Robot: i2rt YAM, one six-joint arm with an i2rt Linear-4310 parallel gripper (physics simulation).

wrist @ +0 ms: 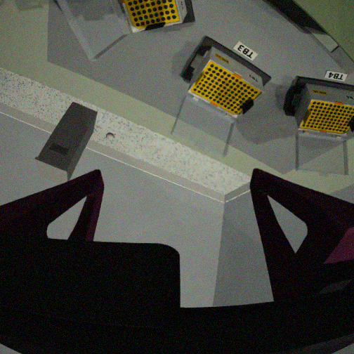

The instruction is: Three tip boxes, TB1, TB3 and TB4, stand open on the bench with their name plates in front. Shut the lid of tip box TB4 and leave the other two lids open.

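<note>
Tip box TB4 (326,116) stands at the right of the wrist view, a yellow perforated rack in a grey box, its name plate (336,76) beyond it. Its clear lid (321,154) is open and extends towards the bottom of the view. Tip box TB3 (226,86) is right of the upper middle, with its plate (245,50) beyond it and its clear lid (204,124) open. A third yellow box (153,12) is cut off by the top edge, its clear lid (95,29) open to the left; its plate does not show. My gripper (176,177) is open and empty, apart from the boxes.
A speckled bench edge strip (150,152) runs diagonally below the boxes and ends in a corner near the right finger. A dark grey block (71,137) lies across the strip at the left. A green object (327,17) with a dark side is at the top right.
</note>
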